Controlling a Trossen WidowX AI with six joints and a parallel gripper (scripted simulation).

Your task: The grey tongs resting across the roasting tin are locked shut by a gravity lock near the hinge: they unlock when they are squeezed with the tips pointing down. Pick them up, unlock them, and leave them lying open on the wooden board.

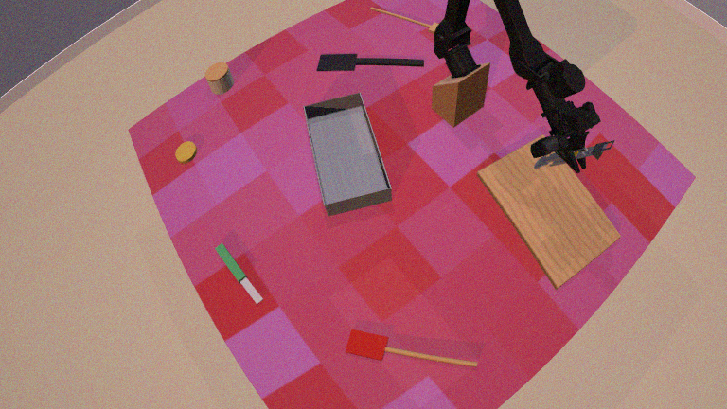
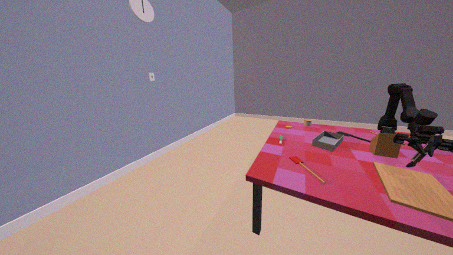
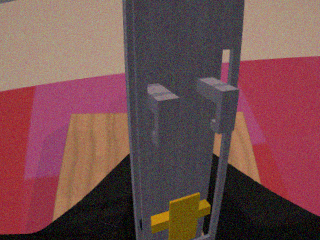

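Now: the wooden board 2 cm to the right of my gripper tip and 19 cm below it. Also, from my gripper tip: yellow lock piece (3 cm to the right, 2 cm above); red spatula (51 cm ahead, 1 cm to the left, 19 cm below); grey roasting tin (31 cm ahead, 46 cm to the right, 17 cm below).
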